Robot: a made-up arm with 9 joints. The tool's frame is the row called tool.
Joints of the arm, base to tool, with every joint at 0 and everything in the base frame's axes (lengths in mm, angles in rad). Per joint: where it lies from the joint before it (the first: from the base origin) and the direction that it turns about. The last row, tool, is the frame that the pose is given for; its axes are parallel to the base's.
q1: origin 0 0 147.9 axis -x
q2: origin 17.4 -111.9 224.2 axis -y
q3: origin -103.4 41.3 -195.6 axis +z
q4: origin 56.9 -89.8 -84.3 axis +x
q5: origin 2.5 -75.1 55 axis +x
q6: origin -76.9 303.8 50 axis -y
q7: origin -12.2 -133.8 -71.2 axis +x
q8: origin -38.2 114.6 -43 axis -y
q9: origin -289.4 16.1 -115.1 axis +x
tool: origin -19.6 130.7 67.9
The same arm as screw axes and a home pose.
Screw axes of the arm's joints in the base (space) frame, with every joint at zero. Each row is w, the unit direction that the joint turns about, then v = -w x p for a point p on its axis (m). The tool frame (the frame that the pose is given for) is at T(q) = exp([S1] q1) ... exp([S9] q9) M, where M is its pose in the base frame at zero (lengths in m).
S1: w -1 0 0 v 0.0000 -0.1479 0.0000
S2: w 0 -1 0 v 0.3721 0.0000 -0.0174
S3: w 0 0 1 v -0.0706 0.0860 0.0000
S4: w 1 0 0 v 0.0000 0.0922 0.1604
S5: w 1 0 0 v 0.0000 0.1472 0.2355
S6: w 0 -1 0 v 0.1972 0.0000 0.1035
S7: w 1 0 0 v 0.0000 0.1260 0.0655
S8: w 0 -1 0 v 0.0830 0.0000 0.1539
S9: w 1 0 0 v 0.0000 -0.0321 -0.0652
M: xyz -0.4629 0.1959 0.0358 (m) quaternion w x y z 1 0 0 0

